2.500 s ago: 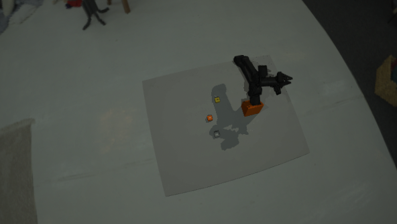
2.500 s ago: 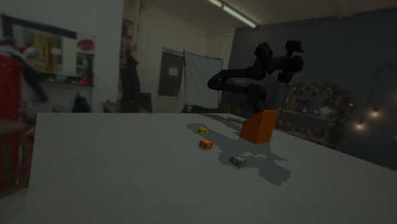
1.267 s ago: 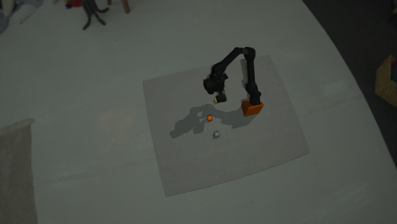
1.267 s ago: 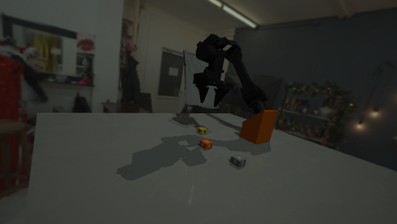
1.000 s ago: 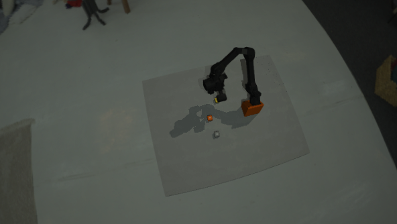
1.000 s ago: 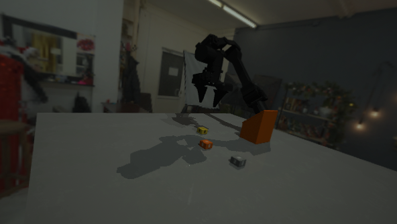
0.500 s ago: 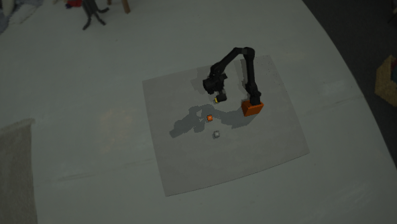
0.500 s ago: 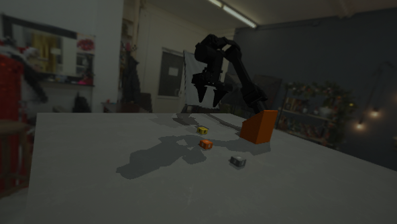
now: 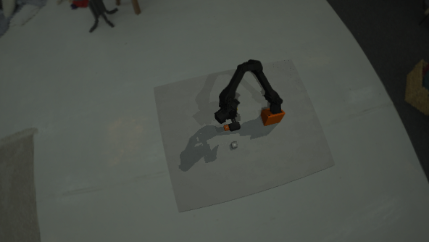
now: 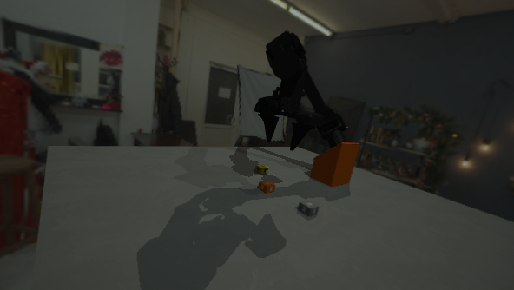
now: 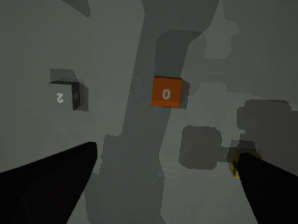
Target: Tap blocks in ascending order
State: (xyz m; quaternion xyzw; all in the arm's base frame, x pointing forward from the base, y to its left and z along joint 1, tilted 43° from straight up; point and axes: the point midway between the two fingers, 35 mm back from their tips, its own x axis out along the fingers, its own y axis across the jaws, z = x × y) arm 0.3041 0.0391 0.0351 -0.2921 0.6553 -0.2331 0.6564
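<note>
The orange block lies 2 cm ahead of my gripper tip and 11 cm below it. From my gripper tip the other things lie so: yellow block 7 cm behind, 13 cm to the right, 11 cm below; then grey-white block 1 cm behind, 13 cm to the left, 11 cm below.
</note>
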